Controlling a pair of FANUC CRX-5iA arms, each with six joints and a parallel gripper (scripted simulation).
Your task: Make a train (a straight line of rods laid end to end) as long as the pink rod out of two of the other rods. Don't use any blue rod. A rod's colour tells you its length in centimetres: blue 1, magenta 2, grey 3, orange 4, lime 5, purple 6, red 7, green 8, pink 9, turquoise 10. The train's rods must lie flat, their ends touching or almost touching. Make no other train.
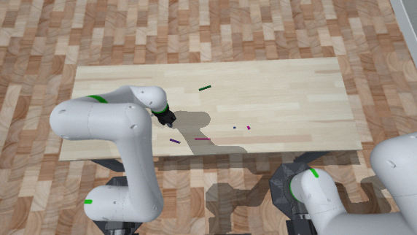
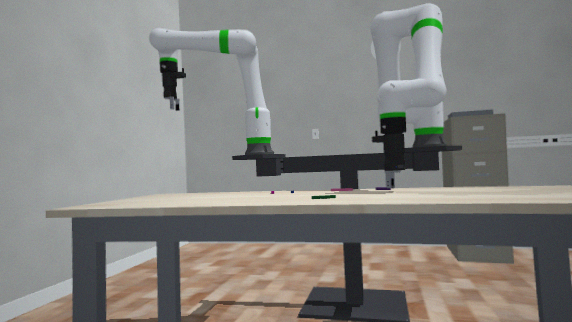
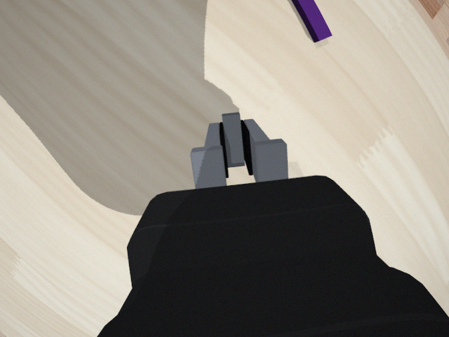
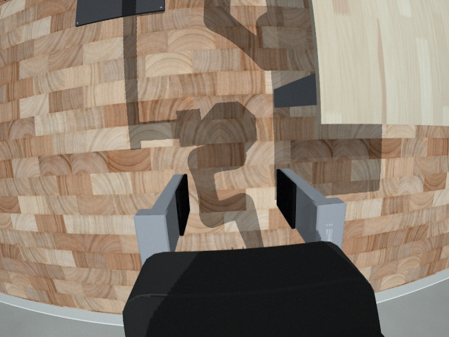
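Observation:
The grey rod is 2 cm below my left hand. Round my left hand: purple rod (10 cm behind, 3 cm below, 2 cm to the right); then pink rod (19 cm to the right, 10 cm behind, 3 cm below); then green rod (25 cm ahead, 23 cm to the right, 3 cm below).

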